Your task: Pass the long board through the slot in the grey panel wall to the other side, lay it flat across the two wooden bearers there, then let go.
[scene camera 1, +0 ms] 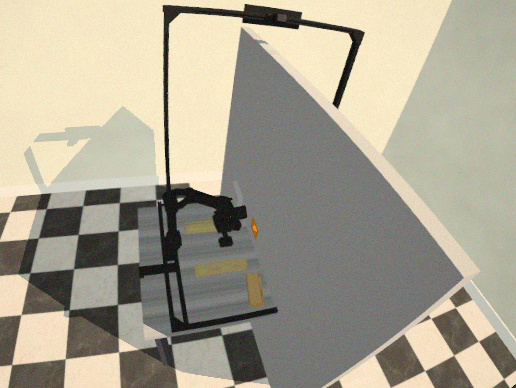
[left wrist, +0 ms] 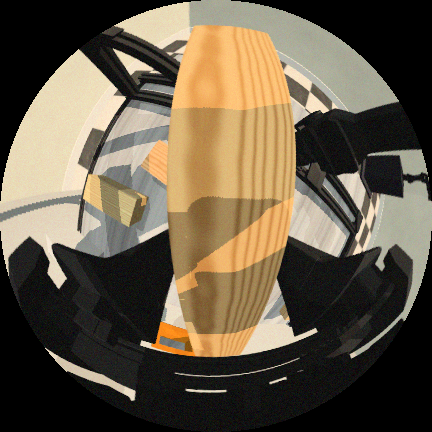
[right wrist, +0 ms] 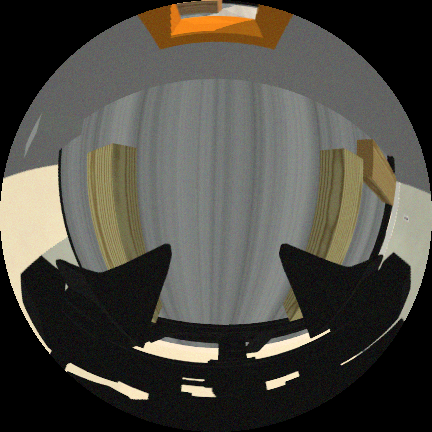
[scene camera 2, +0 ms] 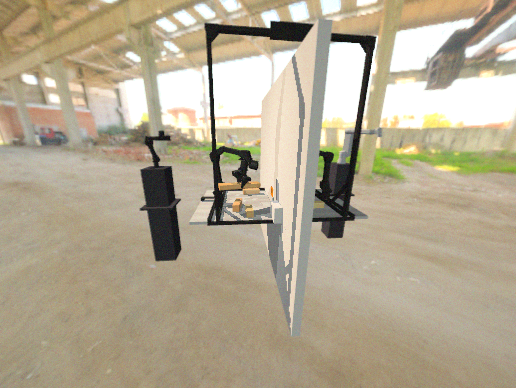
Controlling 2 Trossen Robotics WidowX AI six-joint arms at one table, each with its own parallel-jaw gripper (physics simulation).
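Places are measured from the left arm's base along level axes (x right, y ahead, z up), in centimetres.
Pixels of known places: left gripper, fingertip midpoint: [left wrist: 224,232] [scene camera 2: 239,187]; right gripper, fingertip midpoint: [right wrist: 227,250]; right arm's base, origin of the base link: [scene camera 1: 170,255] [right wrist: 231,337] [scene camera 2: 325,198].
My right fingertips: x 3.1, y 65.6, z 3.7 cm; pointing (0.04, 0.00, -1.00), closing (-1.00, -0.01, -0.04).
Ahead of a thing's pixels: the offset from my right fingertips to its middle. "pt": to the spot under its first point.
My left gripper [scene camera 2: 243,181] [left wrist: 224,232] is shut on the long board {dx +5.7, dy -48.3, dz +10.9 cm} [scene camera 2: 227,186] [left wrist: 230,150], which it holds level above the table on the pale side of the panel wall [scene camera 1: 325,200] [scene camera 2: 280,135] [right wrist: 75,100]. The orange-framed slot {pt dx +4.5, dy -18.0, dz +3.0 cm} [scene camera 1: 253,225] [scene camera 2: 272,192] [left wrist: 172,330] [right wrist: 157,30] appears near the board's lower end in the left wrist view, apart from my left gripper. My right gripper [scene camera 1: 226,227] [right wrist: 227,250] is open and empty on the grey side, above the gap between the two bearers, the first {dx +12.6, dy +3.9, dz -3.4 cm} [scene camera 1: 200,227] [right wrist: 112,200] and the second {dx -13.8, dy +2.9, dz -3.4 cm} [scene camera 1: 220,267] [right wrist: 337,200].
A wooden block {dx -28.5, dy -10.0, dz -3.7 cm} [scene camera 1: 255,290] [right wrist: 377,170] lies beside the second bearer, near the wall. On the pale side several blocks, including one {dx +9.6, dy -50.2, dz -3.1 cm} [scene camera 2: 237,205] and another [scene camera 2: 251,191] [left wrist: 157,160], lie under or near the board. A black frame [scene camera 1: 167,100] [scene camera 2: 211,100] surrounds the table.
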